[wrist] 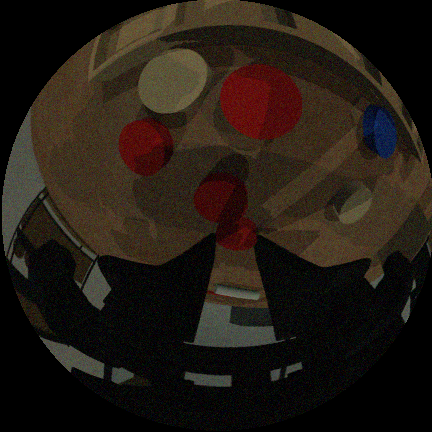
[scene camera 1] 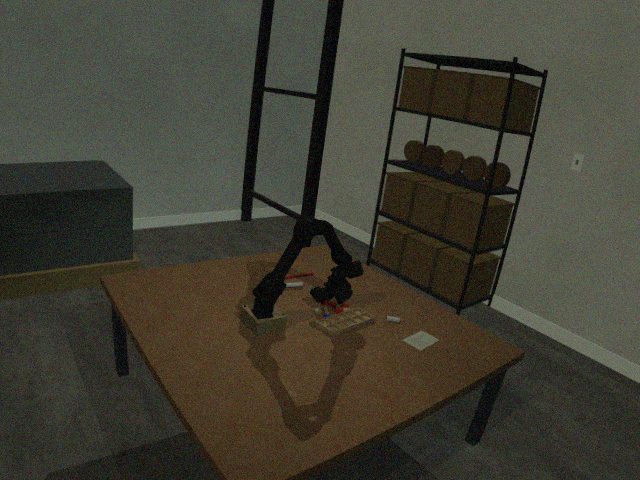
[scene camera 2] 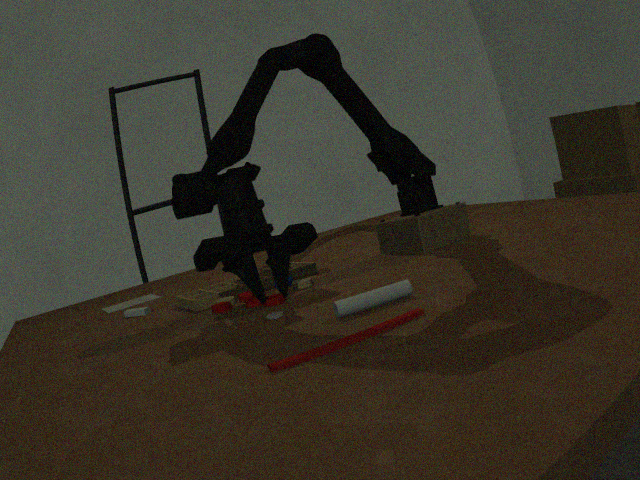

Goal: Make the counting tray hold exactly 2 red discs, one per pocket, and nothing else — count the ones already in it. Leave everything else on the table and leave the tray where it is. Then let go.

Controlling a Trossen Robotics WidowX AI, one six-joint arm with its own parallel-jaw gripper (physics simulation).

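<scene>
My gripper (scene camera 1: pixel 332 303) (scene camera 2: pixel 275 299) (wrist: pixel 234 238) is shut on a red disc, low at the table beside the tray; whether the disc touches the table is unclear. Close by in the wrist view lie a red disc (wrist: pixel 217 197) right against the held one, a red disc (wrist: pixel 145 147) to the left and a larger-looking red disc (wrist: pixel 260 95) nearer the tray. The wooden counting tray (scene camera 1: pixel 356 327) (scene camera 2: pixel 192 304) (wrist: pixel 114 67) has rows of pockets. Its pockets are too dark and small, or partly hidden, to tell what they hold.
Pale discs (wrist: pixel 172 80) (wrist: pixel 357 204) and a blue disc (wrist: pixel 381 131) (scene camera 1: pixel 325 315) lie near the fingers. A white cylinder (scene camera 1: pixel 294 285) (scene camera 2: pixel 373 298) and red stick (scene camera 2: pixel 346 341) lie apart. A short white cylinder (scene camera 1: pixel 393 319) and pale square (scene camera 1: pixel 421 339) lie past the tray. A wooden box (scene camera 2: pixel 400 237) surrounds the arm's base.
</scene>
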